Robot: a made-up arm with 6 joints.
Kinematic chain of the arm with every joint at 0, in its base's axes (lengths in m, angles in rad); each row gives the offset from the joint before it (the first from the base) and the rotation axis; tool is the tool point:
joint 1: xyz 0 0 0.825 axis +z
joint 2: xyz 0.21 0 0 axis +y
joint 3: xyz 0 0 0.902 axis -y
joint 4: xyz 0 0 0.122 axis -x
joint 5: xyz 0.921 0 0 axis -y
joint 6: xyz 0.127 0 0 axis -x
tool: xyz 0 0 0
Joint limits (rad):
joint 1: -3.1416..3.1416
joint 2: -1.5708..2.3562
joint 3: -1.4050..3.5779
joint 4: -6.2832..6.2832
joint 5: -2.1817..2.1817
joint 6: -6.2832..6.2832
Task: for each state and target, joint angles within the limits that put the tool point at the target. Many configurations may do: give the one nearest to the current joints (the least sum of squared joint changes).
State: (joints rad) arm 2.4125 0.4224 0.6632 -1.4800 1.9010 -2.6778
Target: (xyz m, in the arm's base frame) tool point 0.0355 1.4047 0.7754
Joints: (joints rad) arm 1.6305 0.7816 -0.2453 -1.6071 1.9216 -2.6778
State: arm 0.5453 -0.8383 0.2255 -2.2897 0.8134 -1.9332
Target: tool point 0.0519 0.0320 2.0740
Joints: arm 0.9386 -1.0492 -0.1852 -2.8648 0.7228 -1.9332
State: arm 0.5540 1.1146 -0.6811 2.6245 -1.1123 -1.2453
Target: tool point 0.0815 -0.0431 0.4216
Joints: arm 0.3241 1.8853 -1.3362 2.4589 -0.9861 -1.2453
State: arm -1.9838 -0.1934 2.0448 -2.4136 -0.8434 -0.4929
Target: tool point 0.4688 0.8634 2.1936
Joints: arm -2.0047 -0.3485 2.0713 -2.4151 -0.8319 -0.4929
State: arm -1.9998 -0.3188 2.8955 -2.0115 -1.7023 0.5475
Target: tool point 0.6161 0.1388 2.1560
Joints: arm -2.7300 -0.0087 2.4734 -1.9148 -1.6359 0.5475
